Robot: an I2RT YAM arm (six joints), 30 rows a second.
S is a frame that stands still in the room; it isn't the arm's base.
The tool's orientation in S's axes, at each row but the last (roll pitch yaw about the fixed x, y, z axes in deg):
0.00, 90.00, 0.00
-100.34, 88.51, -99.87
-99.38, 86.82, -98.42
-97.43, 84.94, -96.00
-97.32, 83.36, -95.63
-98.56, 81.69, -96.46
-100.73, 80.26, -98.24
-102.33, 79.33, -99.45
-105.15, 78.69, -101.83
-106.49, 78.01, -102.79
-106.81, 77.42, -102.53
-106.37, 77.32, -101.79
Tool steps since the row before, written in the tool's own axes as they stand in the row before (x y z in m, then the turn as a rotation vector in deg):
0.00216, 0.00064, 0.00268, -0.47, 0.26, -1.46
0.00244, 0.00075, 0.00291, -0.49, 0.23, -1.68
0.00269, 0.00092, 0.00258, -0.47, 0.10, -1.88
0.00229, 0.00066, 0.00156, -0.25, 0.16, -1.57
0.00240, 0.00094, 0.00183, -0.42, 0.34, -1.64
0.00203, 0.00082, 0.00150, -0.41, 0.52, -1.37
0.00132, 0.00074, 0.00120, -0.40, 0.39, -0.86
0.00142, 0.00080, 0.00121, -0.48, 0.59, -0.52
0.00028, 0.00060, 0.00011, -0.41, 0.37, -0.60
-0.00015, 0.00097, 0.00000, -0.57, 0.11, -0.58
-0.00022, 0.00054, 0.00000, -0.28, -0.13, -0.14
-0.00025, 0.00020, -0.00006, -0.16, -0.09, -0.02
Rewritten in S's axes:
0.00268, 0.00064, -0.00216, -1.46, 0.26, 0.47
0.00289, 0.00071, -0.00247, -1.68, 0.23, 0.49
0.00254, 0.00081, -0.00276, -1.88, 0.09, 0.48
0.00152, 0.00049, -0.00236, -1.57, 0.14, 0.25
0.00177, 0.00071, -0.00252, -1.64, 0.34, 0.40
0.00143, 0.00057, -0.00216, -1.38, 0.53, 0.36
0.00113, 0.00056, -0.00146, -0.87, 0.42, 0.36
0.00112, 0.00058, -0.00159, -0.54, 0.64, 0.39
0.00006, 0.00054, -0.00039, -0.60, 0.41, 0.36
-0.00006, 0.00098, -0.00005, -0.56, 0.19, 0.57
-0.00003, 0.00057, 0.00010, -0.12, -0.08, 0.31
-0.00007, 0.00024, 0.00021, -0.01, -0.05, 0.18

